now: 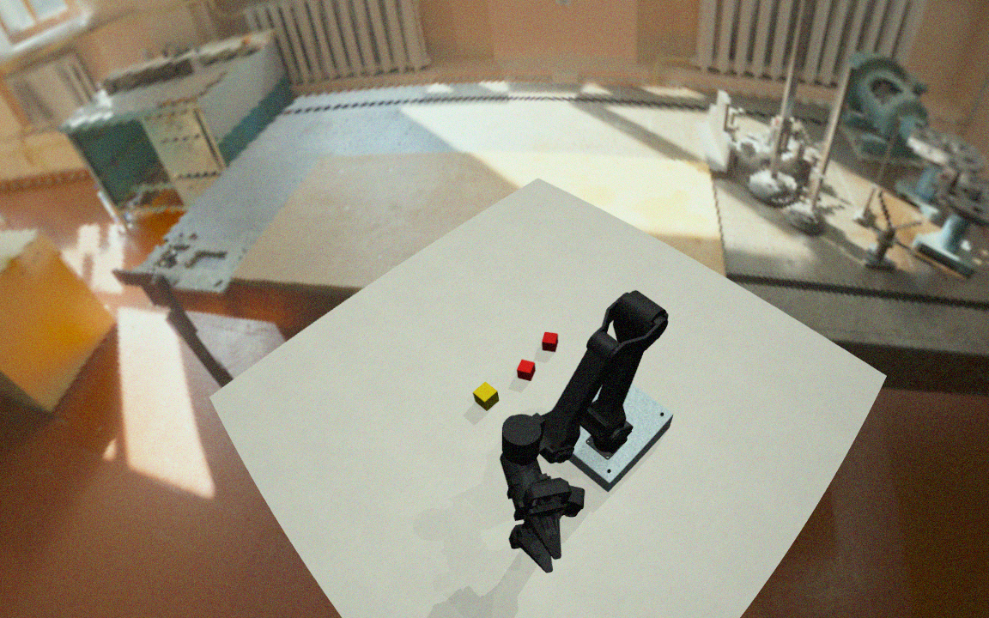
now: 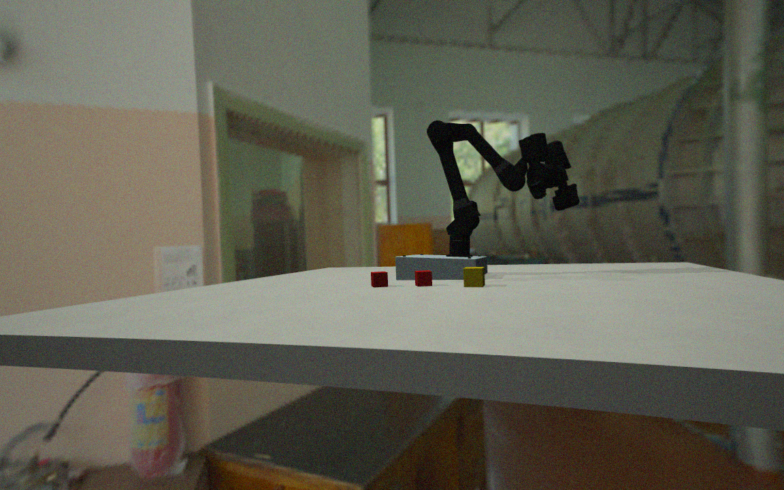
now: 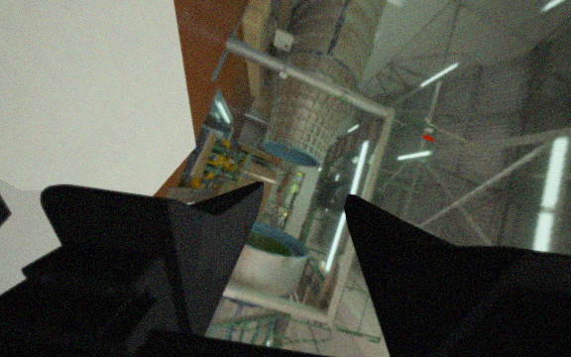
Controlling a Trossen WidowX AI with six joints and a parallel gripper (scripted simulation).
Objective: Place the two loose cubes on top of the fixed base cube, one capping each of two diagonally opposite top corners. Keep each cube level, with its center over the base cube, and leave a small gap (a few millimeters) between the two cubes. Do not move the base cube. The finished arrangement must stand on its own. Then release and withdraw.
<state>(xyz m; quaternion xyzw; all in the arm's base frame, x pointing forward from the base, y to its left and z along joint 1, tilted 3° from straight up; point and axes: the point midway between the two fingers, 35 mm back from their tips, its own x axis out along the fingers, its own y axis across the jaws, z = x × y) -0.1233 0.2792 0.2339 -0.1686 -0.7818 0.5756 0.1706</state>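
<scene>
The yellow base cube lies 450 mm ahead of my gripper tip, 220 mm to the right of it and 250 mm below it.
</scene>
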